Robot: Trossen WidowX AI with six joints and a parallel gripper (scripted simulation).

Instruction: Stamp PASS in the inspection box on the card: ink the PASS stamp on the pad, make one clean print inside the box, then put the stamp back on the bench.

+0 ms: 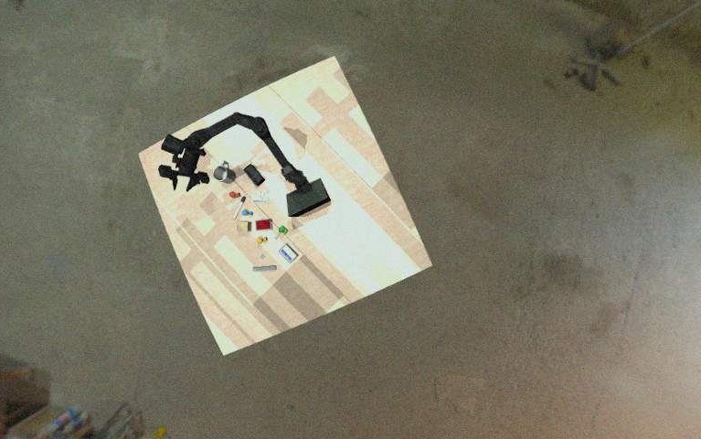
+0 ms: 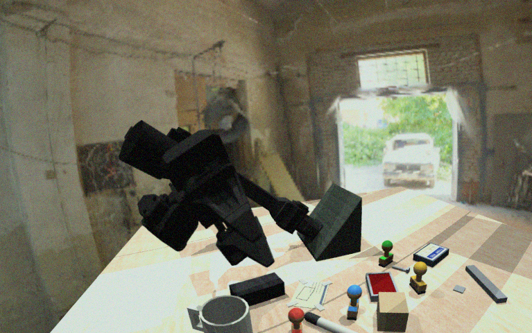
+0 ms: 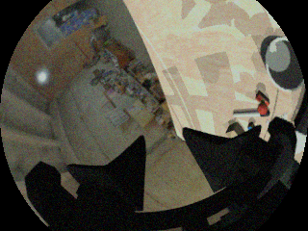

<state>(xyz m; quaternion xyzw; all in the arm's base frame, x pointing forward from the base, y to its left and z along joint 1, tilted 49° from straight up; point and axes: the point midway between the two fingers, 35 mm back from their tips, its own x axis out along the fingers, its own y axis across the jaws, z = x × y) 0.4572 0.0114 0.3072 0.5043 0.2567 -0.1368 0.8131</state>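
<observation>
Right now the green-knobbed stamp is 280 mm behind my gripper tip, 340 mm to the left of it and 230 mm below it. Also, from my gripper tip: blue-knobbed stamp 140 mm behind, 180 mm to the left, 230 mm below; marker 120 mm behind, 110 mm to the left, 240 mm below; red-knobbed stamp 120 mm behind, 60 mm to the left, 230 mm below.
</observation>
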